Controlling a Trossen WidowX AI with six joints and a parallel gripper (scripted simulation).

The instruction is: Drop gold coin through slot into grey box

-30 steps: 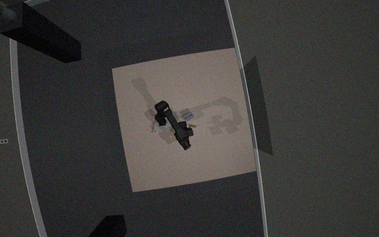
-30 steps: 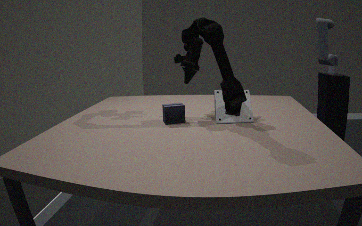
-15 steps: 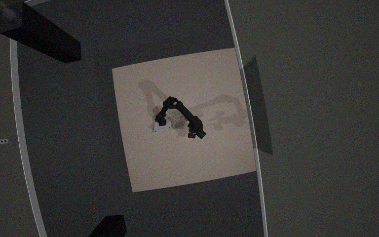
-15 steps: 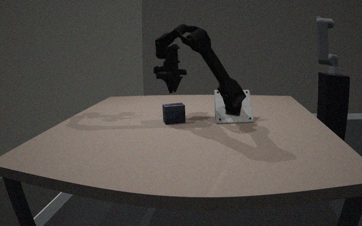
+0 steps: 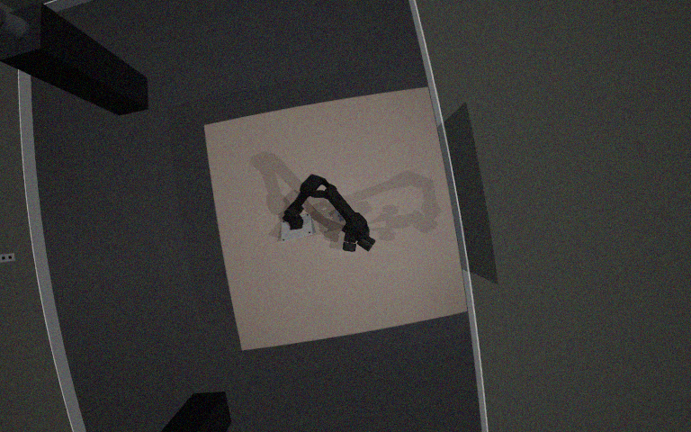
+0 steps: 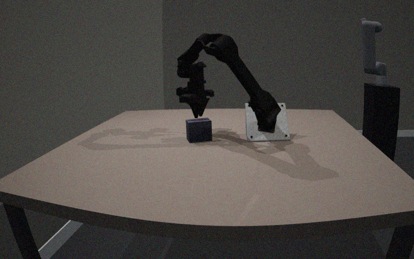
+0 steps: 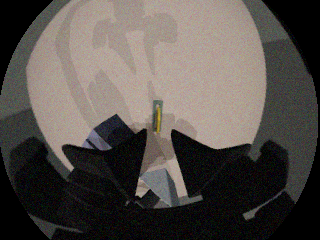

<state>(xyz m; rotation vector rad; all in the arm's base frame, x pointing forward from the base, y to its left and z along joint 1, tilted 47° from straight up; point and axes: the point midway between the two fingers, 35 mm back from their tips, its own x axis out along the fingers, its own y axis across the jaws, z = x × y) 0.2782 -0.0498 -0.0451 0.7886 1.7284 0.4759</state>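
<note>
Now: gripper tip 40 mm above the coin.
</note>
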